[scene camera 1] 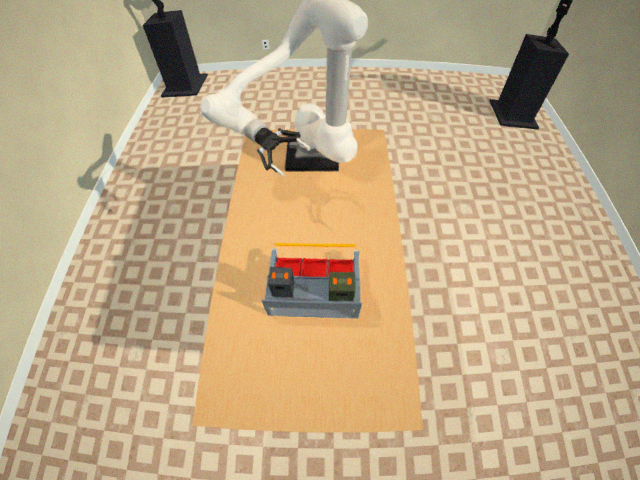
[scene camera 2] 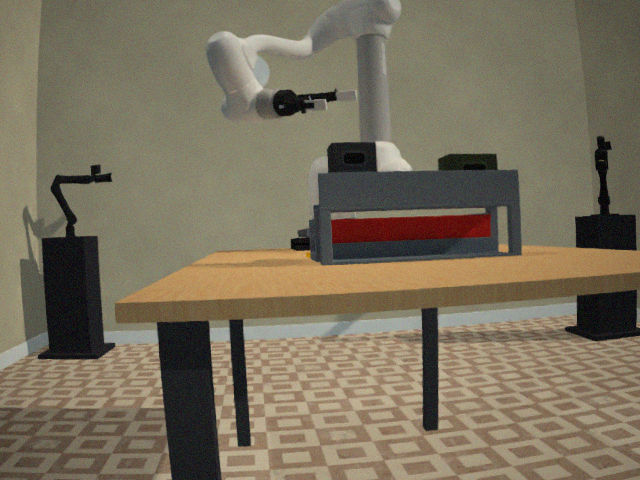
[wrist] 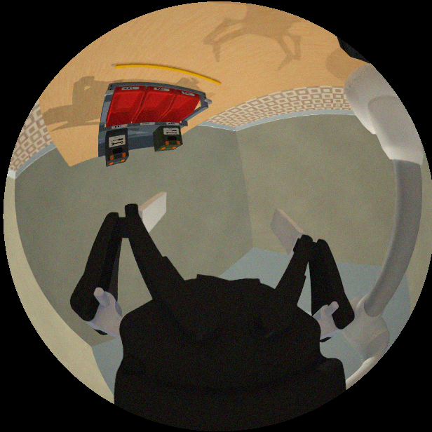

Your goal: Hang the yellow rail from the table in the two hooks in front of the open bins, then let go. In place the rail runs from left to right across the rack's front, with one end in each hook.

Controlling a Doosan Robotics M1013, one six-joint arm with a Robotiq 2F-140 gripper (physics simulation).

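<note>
The yellow rail lies on the table, running left to right along the front of the grey rack, apart from it. A small bit of the rail shows past the rack's corner in scene camera 2. Three red open bins sit in the rack. The rack's front side posts stand at both ends of the bins; the hooks are too small to make out clearly. My gripper is open and empty, high above the table near the arm's base, its fingers pointing sideways.
A dark grey box and a green box stand on the rack's top. The arm's black base plate is on the table. Black pedestals stand off the table.
</note>
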